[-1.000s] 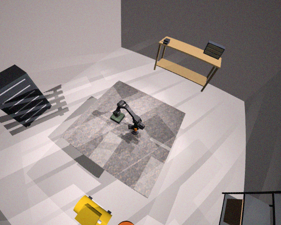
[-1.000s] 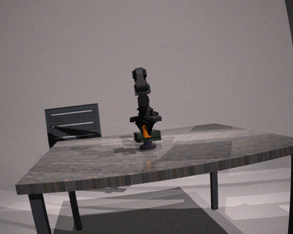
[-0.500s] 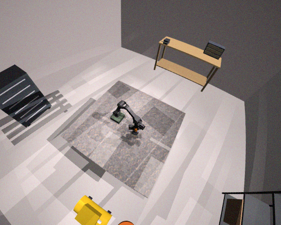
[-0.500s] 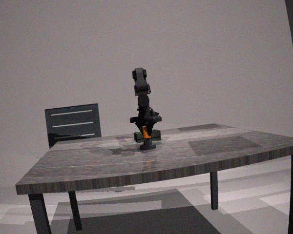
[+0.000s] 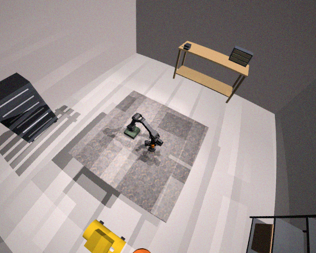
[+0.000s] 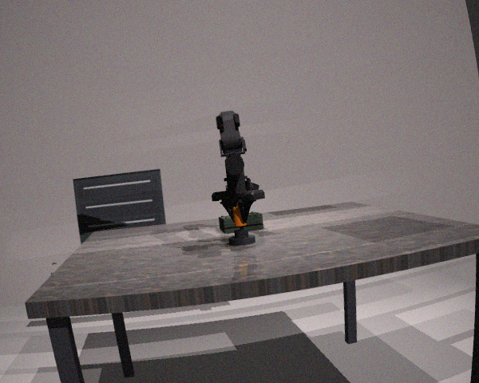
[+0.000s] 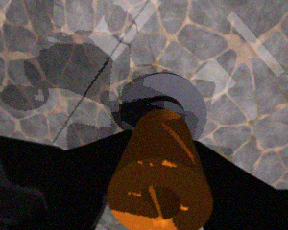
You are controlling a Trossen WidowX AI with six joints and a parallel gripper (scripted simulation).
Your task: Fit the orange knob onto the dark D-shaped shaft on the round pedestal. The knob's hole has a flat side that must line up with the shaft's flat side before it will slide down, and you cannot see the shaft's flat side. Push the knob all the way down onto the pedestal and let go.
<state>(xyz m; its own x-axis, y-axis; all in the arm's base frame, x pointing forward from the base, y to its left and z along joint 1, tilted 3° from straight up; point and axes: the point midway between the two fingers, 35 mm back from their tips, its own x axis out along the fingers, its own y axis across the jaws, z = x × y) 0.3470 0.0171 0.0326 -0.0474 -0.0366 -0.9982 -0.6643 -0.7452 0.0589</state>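
Now: gripper tip 20 mm below the orange knob. Also, from my gripper tip: round dark pedestal: 40 mm below.
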